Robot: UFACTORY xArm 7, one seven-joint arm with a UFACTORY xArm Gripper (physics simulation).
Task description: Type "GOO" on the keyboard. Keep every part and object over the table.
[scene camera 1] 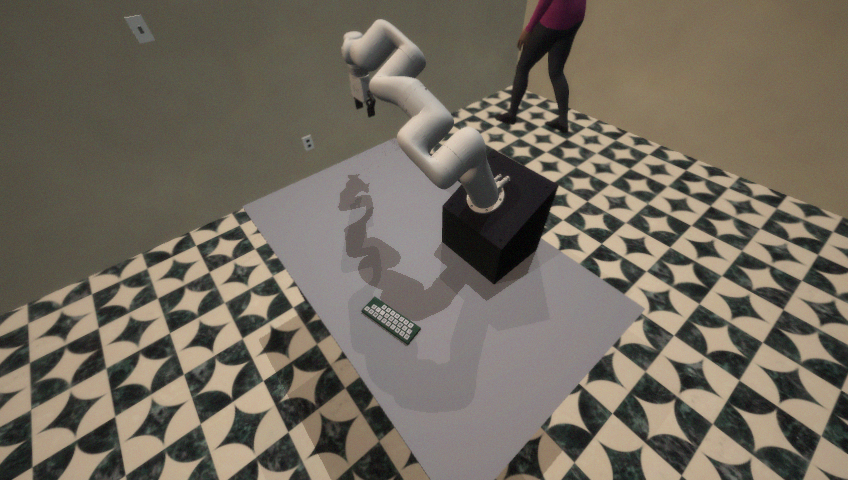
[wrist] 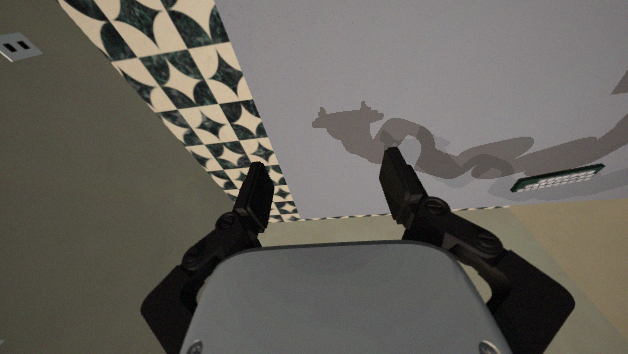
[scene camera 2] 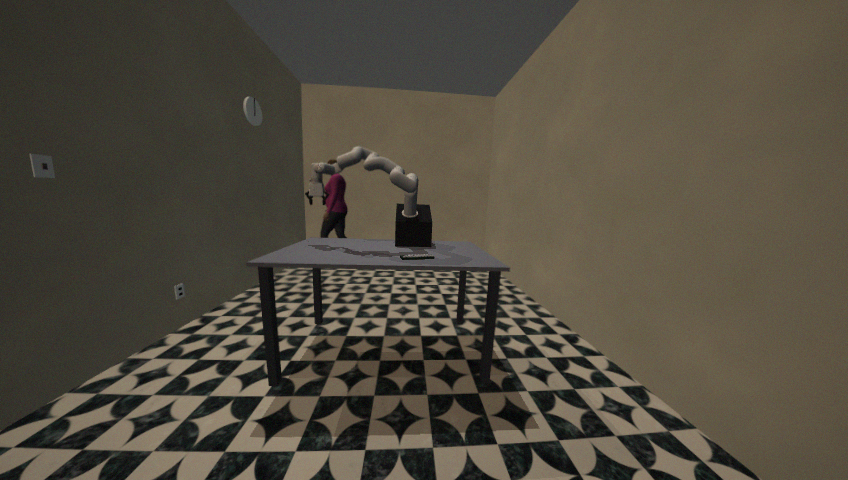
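Pixels of known places: gripper, fingertip midpoint: point(scene camera 1: 365, 112) point(wrist: 323, 168) point(scene camera 2: 317, 204); arm's base at its link origin: point(scene camera 1: 485, 197) point(scene camera 2: 409, 213).
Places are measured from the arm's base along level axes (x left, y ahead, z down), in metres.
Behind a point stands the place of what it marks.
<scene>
A small green keyboard point(scene camera 1: 390, 320) @(y 0.434, x 0.150, z 0.222 m) point(scene camera 2: 417, 257) @(y 0.464, x 0.150, z 0.226 m) point(wrist: 559, 179) @(y 0.423, x 0.145, z 0.223 m) with rows of white keys lies flat on the grey table point(scene camera 1: 535, 356) @(y 0.096, x 0.451, z 0.239 m) point(scene camera 2: 285, 255) @(y 0.605, x -0.599, z 0.239 m) point(wrist: 425, 60) @(y 0.155, x -0.464, z 0.239 m), near its long edge in the first scene view. The letters on the keys are too small to read. My gripper point(scene camera 1: 364, 109) @(y 0.173, x -0.664, z -0.043 m) point(scene camera 2: 316, 199) @(y 0.173, x -0.664, z -0.043 m) point(wrist: 323, 168) @(y 0.173, x -0.664, z -0.043 m) is open and empty, high above the table's left end in the second scene view and well apart from the keyboard. In the wrist view the keyboard is at the right, beyond the right finger.
The arm's black base block point(scene camera 1: 496, 231) @(y 0.037, x 0.123, z 0.034 m) point(scene camera 2: 413, 228) @(y 0.089, x 0.049, z 0.102 m) stands on the table, farther back than the keyboard in the second scene view. A wall with an outlet point(scene camera 1: 307, 142) point(scene camera 2: 179, 290) point(wrist: 19, 47) is on the gripper's side. A person point(scene camera 1: 550, 53) point(scene camera 2: 335, 199) stands on the floor behind the table.
</scene>
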